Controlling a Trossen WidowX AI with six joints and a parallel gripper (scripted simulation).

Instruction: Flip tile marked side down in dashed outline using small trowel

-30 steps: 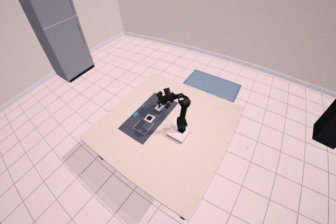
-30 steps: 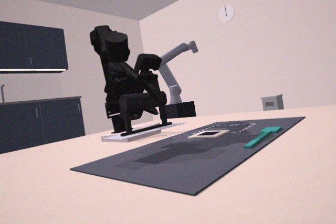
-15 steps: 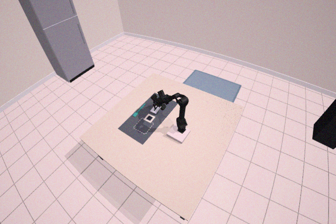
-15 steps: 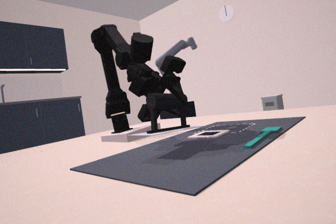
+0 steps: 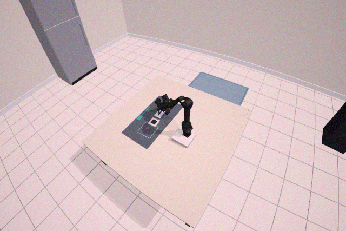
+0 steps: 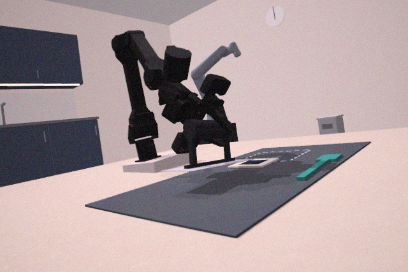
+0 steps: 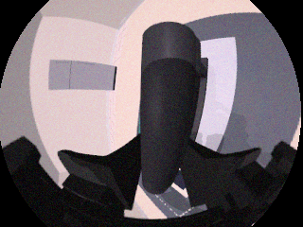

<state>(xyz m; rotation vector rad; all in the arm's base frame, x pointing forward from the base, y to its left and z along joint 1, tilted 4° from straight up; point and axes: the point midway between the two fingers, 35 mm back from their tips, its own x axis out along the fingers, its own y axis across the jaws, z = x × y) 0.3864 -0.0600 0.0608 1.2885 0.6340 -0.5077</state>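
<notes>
Now: the dark mat 1 cm behind my gripper tip, 10 cm to the left of it and 10 cm below it. From my gripper tip the other things lie so: teal t-shaped tool: 12 cm ahead, 13 cm to the left, 8 cm below; trowel: 3 cm behind, 1 cm below; white tile: 4 cm behind, 13 cm to the left, 7 cm below.
</notes>
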